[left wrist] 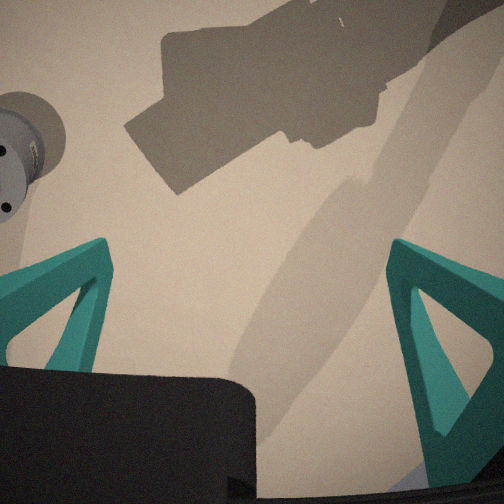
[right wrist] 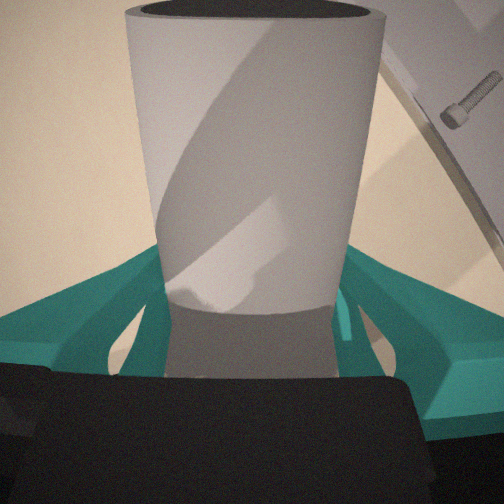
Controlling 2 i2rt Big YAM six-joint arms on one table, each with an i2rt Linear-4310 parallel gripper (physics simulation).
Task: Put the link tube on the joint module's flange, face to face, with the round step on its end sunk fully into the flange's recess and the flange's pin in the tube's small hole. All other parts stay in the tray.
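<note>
In the right wrist view my right gripper (right wrist: 252, 325) is shut on the link tube (right wrist: 255, 160), a pale grey cylinder that stands up between the teal fingers and fills the middle of the view; its dark open end is at the top edge. In the left wrist view my left gripper (left wrist: 250, 260) is open wide and empty above the beige table. The joint module (left wrist: 17, 157), a grey round part with two small dark holes in its face, shows at the left edge, partly cut off. Its recess and pin are not visible.
The corner of the pale grey tray (right wrist: 450, 100) shows at the upper right of the right wrist view, with a small bolt (right wrist: 470, 100) lying in it. Arm shadows fall across the table in the left wrist view.
</note>
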